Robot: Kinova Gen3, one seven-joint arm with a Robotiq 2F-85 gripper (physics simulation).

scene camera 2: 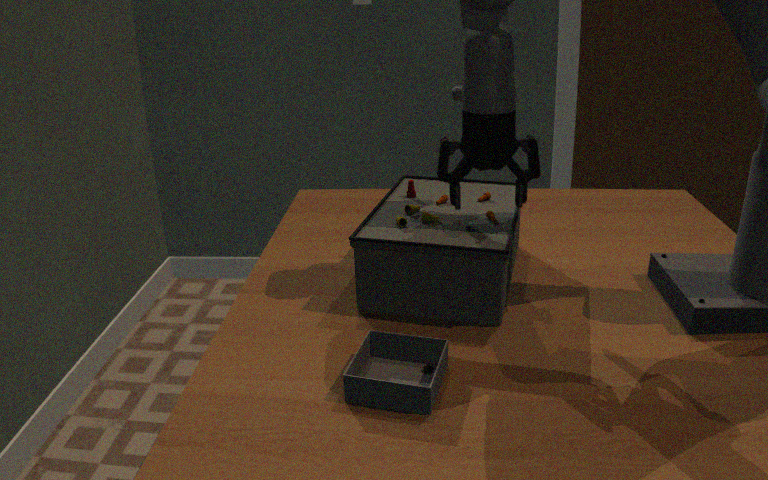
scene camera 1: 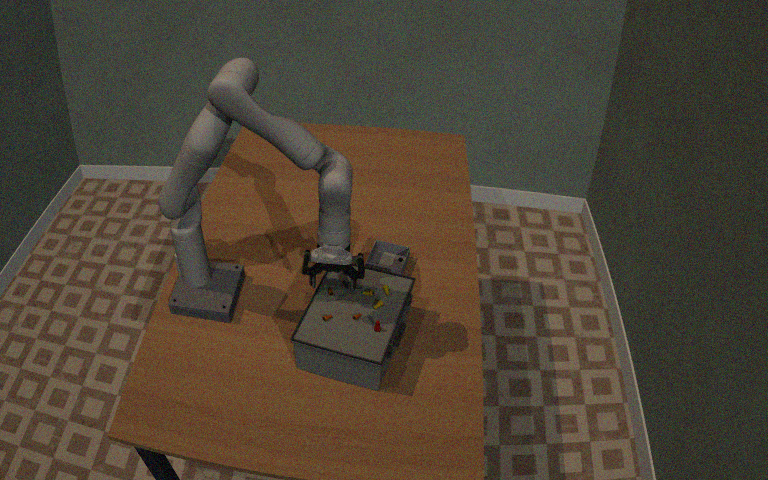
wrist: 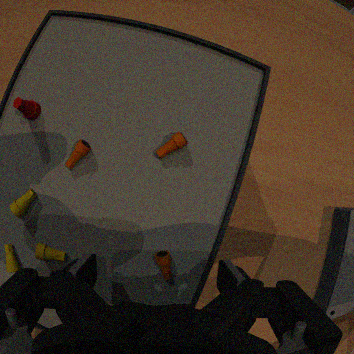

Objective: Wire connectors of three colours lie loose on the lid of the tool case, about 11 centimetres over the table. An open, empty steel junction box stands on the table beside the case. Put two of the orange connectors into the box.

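Pixels of known places: gripper, fingertip midpoint: [scene camera 2: 488,207] [scene camera 1: 332,287] [wrist: 156,271]; arm's base at its link origin: [scene camera 2: 757,285] [scene camera 1: 196,276].
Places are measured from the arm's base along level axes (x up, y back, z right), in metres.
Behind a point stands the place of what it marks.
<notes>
My gripper [scene camera 1: 333,284] {x 0.095, y -0.417, z 0.005 m} [scene camera 2: 488,204] {x 0.095, y -0.417, z 0.005 m} [wrist: 156,271] {x 0.095, y -0.417, z 0.005 m} is open and empty, pointing down low over the lid's box-side part. One orange connector [scene camera 1: 330,291] {x 0.085, y -0.413, z 0.011 m} [scene camera 2: 491,217] {x 0.080, y -0.412, z 0.000 m} [wrist: 163,264] {x 0.085, y -0.413, z 0.007 m} lies on its side below, between the fingers' lines in the views. A second orange connector [scene camera 1: 327,317] {x 0.082, y -0.431, z 0.094 m} [scene camera 2: 484,197] {x 0.081, y -0.430, z 0.088 m} [wrist: 171,145] {x 0.083, y -0.431, z 0.091 m} and a third orange connector [scene camera 1: 356,315] {x 0.085, y -0.495, z 0.070 m} [scene camera 2: 442,199] {x 0.081, y -0.495, z 0.064 m} [wrist: 78,153] {x 0.083, y -0.494, z 0.067 m} lie farther along the lid of the tool case [scene camera 1: 339,362] {x 0.038, y -0.487, z 0.186 m} [scene camera 2: 430,283] {x 0.018, y -0.485, z -0.106 m} [wrist: 135,75] {x 0.074, y -0.474, z 0.138 m}. The steel junction box [scene camera 1: 387,257] {x -0.038, y -0.488, z -0.292 m} [scene camera 2: 387,393] {x -0.018, y -0.496, z -0.315 m} stands open and empty beside the case; it does not show in the wrist view.
Three yellow connectors lie on the lid: one [scene camera 1: 378,304] {x 0.085, y -0.535, z 0.018 m} [scene camera 2: 412,209] {x 0.083, y -0.532, z 0.006 m} [wrist: 23,203] {x 0.084, y -0.531, z 0.017 m}, another [scene camera 1: 368,293] {x 0.084, y -0.502, z -0.012 m} [scene camera 2: 430,217] {x 0.082, y -0.500, z -0.021 m} [wrist: 50,252] {x 0.084, y -0.499, z -0.013 m}, and a third [scene camera 1: 386,289] {x 0.085, y -0.541, z -0.038 m} [scene camera 2: 401,221] {x 0.084, y -0.537, z -0.049 m} [wrist: 11,258] {x 0.084, y -0.538, z -0.036 m}. A red connector [scene camera 1: 377,326] {x 0.091, y -0.552, z 0.095 m} [scene camera 2: 411,189] {x 0.088, y -0.550, z 0.085 m} [wrist: 28,108] {x 0.090, y -0.546, z 0.089 m} stands upright. The robot's base [scene camera 1: 226,294] {x 0.001, y -0.118, z 0.036 m} [scene camera 2: 730,322] {x -0.021, y -0.059, z -0.081 m} is across the table.
</notes>
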